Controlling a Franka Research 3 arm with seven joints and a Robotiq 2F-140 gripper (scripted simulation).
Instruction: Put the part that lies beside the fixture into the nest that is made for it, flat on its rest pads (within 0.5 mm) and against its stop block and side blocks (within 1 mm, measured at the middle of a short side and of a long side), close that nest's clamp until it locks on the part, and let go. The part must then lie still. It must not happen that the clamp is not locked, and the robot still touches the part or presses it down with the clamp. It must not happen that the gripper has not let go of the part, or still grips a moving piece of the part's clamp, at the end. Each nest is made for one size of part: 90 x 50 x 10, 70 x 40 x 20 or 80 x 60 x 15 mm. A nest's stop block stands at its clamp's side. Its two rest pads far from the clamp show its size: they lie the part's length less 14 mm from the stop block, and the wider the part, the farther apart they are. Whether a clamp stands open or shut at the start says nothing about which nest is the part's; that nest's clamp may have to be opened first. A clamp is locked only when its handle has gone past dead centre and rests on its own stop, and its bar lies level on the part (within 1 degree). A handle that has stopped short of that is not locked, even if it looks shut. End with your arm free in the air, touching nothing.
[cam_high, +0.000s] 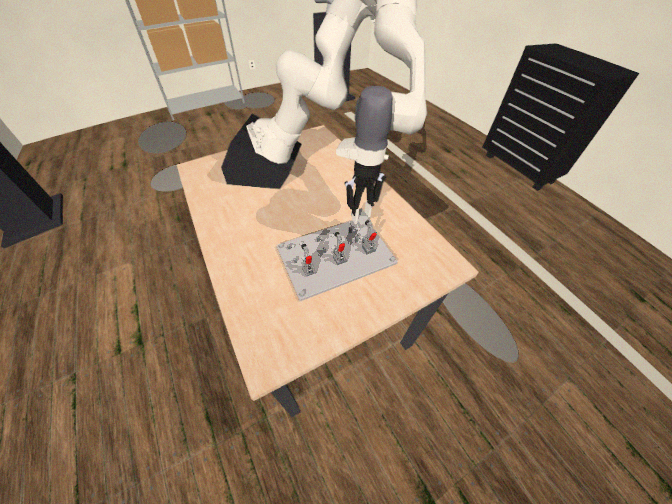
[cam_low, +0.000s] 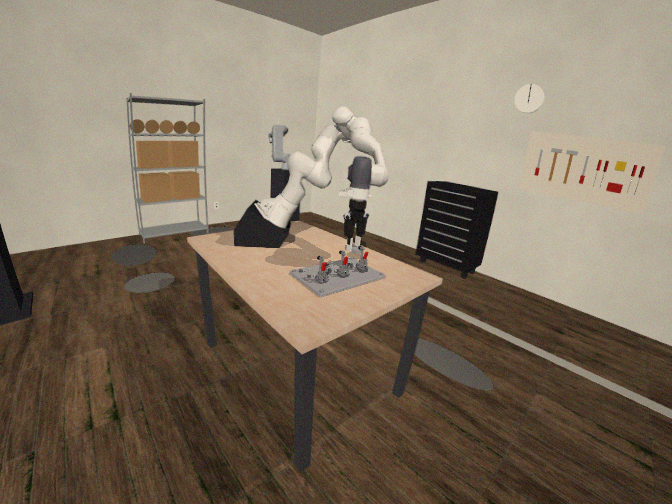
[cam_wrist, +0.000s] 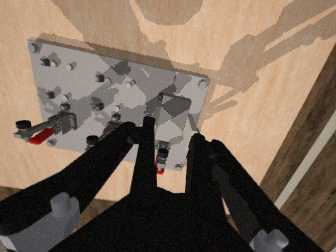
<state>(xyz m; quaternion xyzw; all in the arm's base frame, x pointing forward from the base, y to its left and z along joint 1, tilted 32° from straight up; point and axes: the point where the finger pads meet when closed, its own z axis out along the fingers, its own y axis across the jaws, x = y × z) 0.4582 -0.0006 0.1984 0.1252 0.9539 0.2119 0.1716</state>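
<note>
The grey block is 3 cm below my hand. From my hand the other things lie so: plate 3 cm ahead, 12 cm to the right, 11 cm below.
</note>
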